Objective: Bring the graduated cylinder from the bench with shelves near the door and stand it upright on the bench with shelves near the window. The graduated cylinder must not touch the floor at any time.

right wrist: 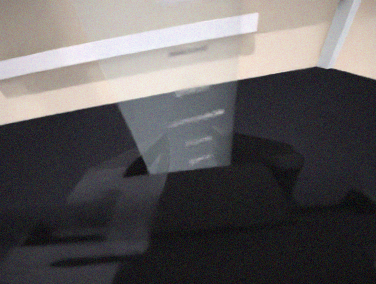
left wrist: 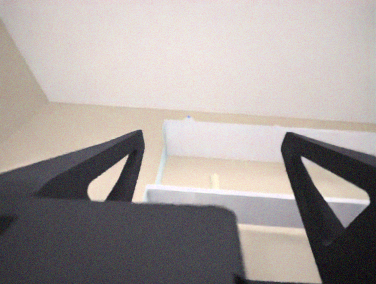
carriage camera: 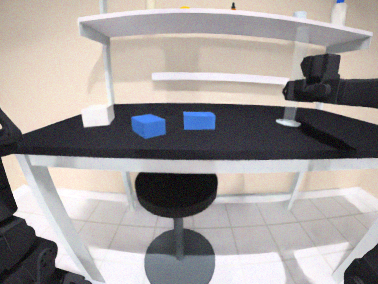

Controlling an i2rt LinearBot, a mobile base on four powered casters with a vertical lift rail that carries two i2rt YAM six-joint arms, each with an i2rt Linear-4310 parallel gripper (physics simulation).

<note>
The pictures show: the left gripper, the right gripper and a clear graduated cylinder.
</note>
